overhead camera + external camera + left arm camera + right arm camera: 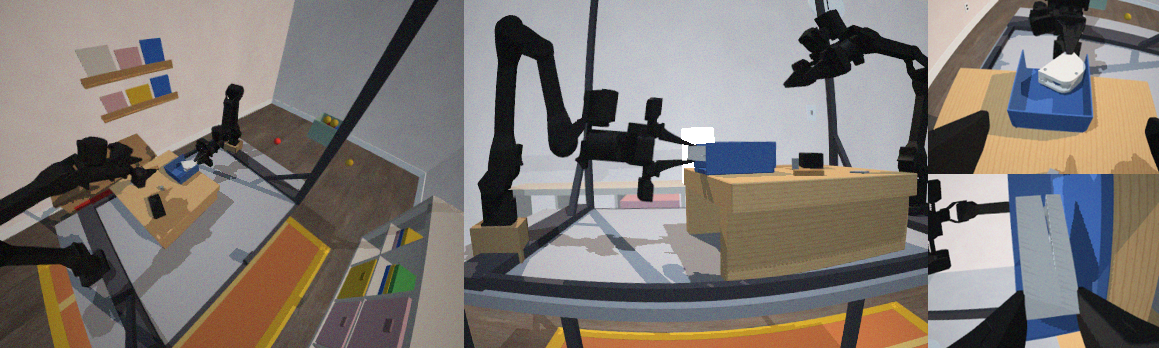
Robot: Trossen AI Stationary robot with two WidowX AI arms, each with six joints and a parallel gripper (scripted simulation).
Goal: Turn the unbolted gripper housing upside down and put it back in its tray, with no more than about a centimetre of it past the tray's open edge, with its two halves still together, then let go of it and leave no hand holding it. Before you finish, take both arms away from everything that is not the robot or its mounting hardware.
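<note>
Now: the blue tray 12 cm to the left of my right hand, 3 cm ahead of it and 2 cm below it. The rest, counted from my right hand: wooden block: 22 cm to the left, 10 cm below, 3 cm ahead.
</note>
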